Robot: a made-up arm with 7 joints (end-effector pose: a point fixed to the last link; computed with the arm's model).
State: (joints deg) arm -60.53 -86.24 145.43 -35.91 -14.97 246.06 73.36
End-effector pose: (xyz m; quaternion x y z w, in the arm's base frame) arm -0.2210 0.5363 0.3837 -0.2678 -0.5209 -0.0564 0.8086
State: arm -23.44 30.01 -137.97 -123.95 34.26 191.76 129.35
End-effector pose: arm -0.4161 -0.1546 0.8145 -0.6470 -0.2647 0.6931 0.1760
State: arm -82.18 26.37 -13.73 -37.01 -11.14 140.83 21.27
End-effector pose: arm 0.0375 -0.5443 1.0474 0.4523 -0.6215 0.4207 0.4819
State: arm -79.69 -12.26 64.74 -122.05 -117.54 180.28 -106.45
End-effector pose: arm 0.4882 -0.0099 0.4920 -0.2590 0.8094 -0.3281 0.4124
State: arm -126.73 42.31 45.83 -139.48 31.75 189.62 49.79
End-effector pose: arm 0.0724 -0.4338 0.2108 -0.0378 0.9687 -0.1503 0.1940
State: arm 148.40 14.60 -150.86 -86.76 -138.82 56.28 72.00
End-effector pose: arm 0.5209 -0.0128 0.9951 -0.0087 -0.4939 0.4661 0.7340
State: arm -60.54 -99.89 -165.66 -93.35 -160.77 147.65 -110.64
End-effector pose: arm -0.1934 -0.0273 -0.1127 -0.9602 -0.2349 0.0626 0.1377
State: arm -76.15 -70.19 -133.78 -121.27 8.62 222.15 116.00
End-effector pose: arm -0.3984 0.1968 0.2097 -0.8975 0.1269 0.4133 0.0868
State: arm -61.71 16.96 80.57 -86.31 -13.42 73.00 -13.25
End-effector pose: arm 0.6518 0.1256 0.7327 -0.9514 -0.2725 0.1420 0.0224
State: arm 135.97 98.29 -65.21 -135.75 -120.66 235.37 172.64
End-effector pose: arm 0.2287 0.1912 0.2695 0.8638 0.2030 0.1417 0.4388
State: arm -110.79 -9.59 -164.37 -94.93 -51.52 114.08 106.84
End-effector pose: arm 0.0314 0.6901 0.6551 -0.9164 0.0366 -0.3803 0.1196
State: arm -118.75 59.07 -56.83 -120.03 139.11 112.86 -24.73
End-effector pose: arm -0.5156 0.1365 0.2021 -0.4171 -0.7735 0.4557 0.1417
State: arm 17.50 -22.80 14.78 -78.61 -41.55 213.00 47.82
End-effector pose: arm 0.1111 0.2181 1.0441 -0.2184 -0.2659 -0.8620 0.3722
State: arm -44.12 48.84 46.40 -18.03 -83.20 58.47 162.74
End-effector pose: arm 0.5401 -0.4294 0.8649 -0.2868 -0.8974 0.2944 0.1606
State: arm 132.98 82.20 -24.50 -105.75 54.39 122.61 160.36
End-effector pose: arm 0.0563 0.4110 -0.0639 0.6133 -0.6930 0.2908 0.2429
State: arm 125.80 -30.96 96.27 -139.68 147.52 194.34 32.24
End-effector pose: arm -0.3294 -0.1282 0.3847 -0.8449 -0.3742 0.3118 0.2213
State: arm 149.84 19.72 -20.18 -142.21 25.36 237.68 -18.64
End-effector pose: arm -0.2275 0.3271 0.3771 -0.3657 -0.6865 -0.4417 0.4471
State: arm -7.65 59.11 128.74 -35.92 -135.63 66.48 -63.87
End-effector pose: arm 0.5939 0.1761 0.9950 0.7406 0.5964 0.1265 0.2824
